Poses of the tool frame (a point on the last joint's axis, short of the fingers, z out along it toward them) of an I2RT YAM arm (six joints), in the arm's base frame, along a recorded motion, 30 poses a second.
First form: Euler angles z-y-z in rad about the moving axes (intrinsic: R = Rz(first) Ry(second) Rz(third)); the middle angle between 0 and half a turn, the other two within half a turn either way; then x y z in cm.
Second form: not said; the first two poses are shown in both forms.
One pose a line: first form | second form
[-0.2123, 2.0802, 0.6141, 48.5, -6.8, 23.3] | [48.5, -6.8, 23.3, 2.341, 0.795, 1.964]
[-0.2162, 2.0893, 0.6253, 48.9, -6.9, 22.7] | [48.9, -6.9, 22.7, 2.343, 0.781, 1.956]
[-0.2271, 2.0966, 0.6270, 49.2, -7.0, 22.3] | [49.2, -7.0, 22.3, 2.351, 0.776, 1.950]
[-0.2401, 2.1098, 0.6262, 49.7, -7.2, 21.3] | [49.7, -7.2, 21.3, 2.366, 0.769, 1.948]
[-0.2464, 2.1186, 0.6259, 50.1, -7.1, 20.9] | [50.1, -7.1, 20.9, 2.376, 0.764, 1.949]
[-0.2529, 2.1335, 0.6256, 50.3, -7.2, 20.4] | [50.3, -7.2, 20.4, 2.393, 0.755, 1.954]
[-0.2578, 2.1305, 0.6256, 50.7, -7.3, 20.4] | [50.7, -7.3, 20.4, 2.390, 0.757, 1.947]
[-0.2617, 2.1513, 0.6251, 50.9, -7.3, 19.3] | [50.9, -7.3, 19.3, 2.413, 0.745, 1.959]
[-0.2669, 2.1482, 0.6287, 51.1, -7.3, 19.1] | [51.1, -7.3, 19.1, 2.407, 0.745, 1.948]
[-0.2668, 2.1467, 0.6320, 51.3, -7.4, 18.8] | [51.3, -7.4, 18.8, 2.403, 0.743, 1.944]
